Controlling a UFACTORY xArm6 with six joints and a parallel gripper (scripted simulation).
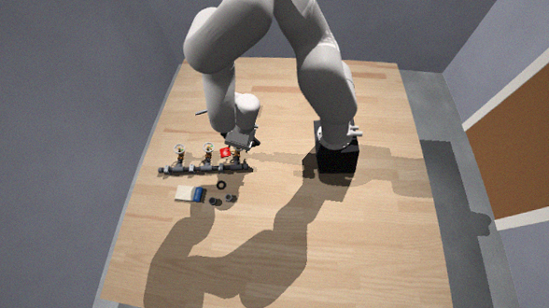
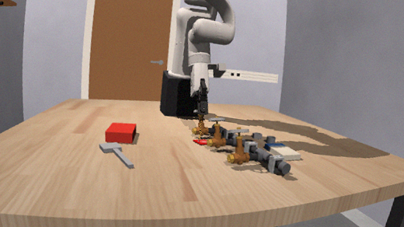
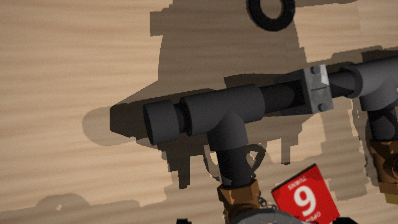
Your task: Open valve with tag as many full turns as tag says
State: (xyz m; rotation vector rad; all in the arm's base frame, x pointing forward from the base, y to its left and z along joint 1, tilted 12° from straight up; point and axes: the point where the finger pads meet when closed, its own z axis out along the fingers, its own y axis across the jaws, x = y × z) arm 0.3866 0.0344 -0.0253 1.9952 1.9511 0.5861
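Now: the red tag 80 mm ahead of my hand, 10 mm to the right of it and 80 mm below it. Also, from my hand: grey hammer-like tool (210 mm ahead, 250 mm to the right, 80 mm below); then grey box (190 mm ahead, 210 mm to the left, 80 mm below); then red box (50 mm ahead, 250 mm to the right, 70 mm below).
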